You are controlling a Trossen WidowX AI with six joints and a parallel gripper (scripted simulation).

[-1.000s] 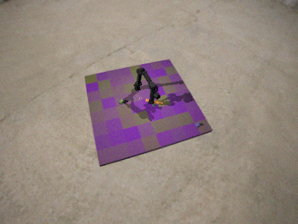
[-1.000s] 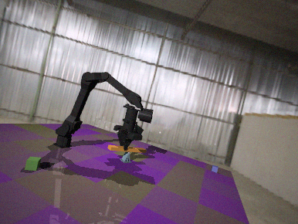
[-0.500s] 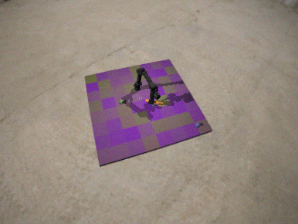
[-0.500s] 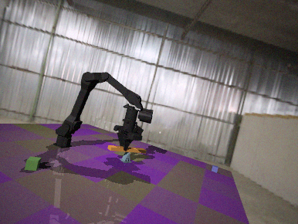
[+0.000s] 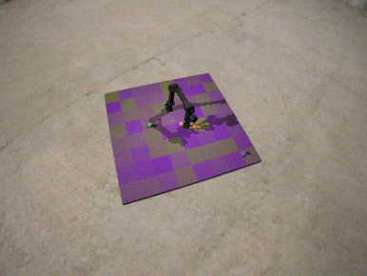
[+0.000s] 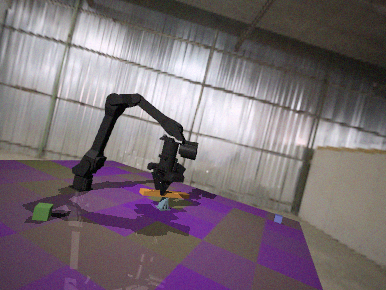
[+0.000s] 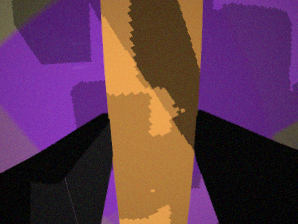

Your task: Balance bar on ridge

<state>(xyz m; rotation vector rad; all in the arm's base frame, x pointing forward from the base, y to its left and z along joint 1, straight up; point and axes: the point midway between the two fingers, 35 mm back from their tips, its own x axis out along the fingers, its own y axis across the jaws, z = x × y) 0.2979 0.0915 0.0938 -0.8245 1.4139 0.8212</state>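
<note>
Right now my gripper tip is 3 cm to the right of the orange bar and 1 cm short of it. The rest, counted from my gripper tip: green cube 34 cm to the right, 14 cm behind, 4 cm below; small blue cube 44 cm ahead, 41 cm to the left, 4 cm below.
</note>
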